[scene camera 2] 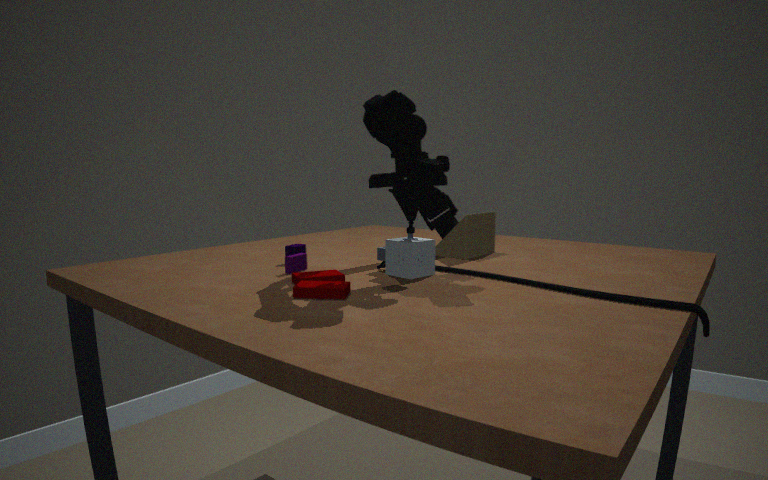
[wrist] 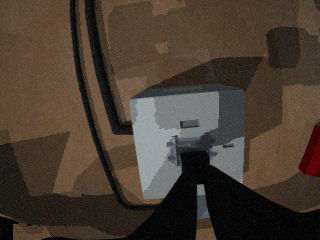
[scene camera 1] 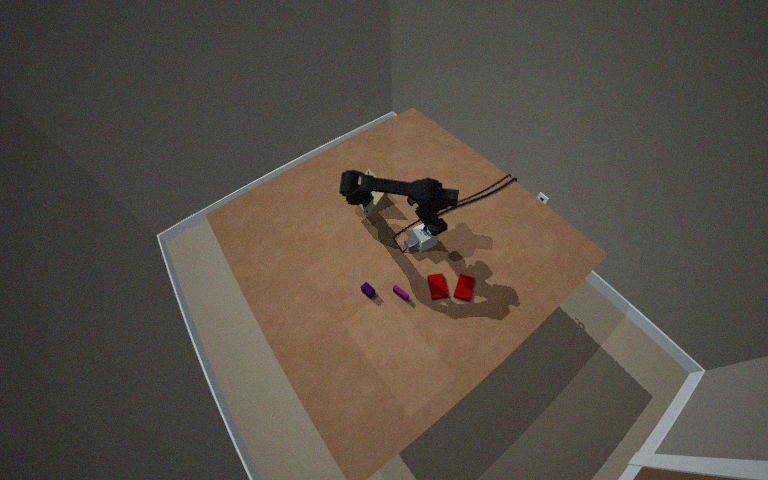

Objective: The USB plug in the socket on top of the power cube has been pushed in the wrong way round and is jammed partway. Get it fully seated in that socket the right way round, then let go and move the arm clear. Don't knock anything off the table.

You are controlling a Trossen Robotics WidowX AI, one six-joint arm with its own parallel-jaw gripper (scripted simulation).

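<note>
The gripper's carrying a USB plug, and you can see the gripper in the wrist view too.
</note>
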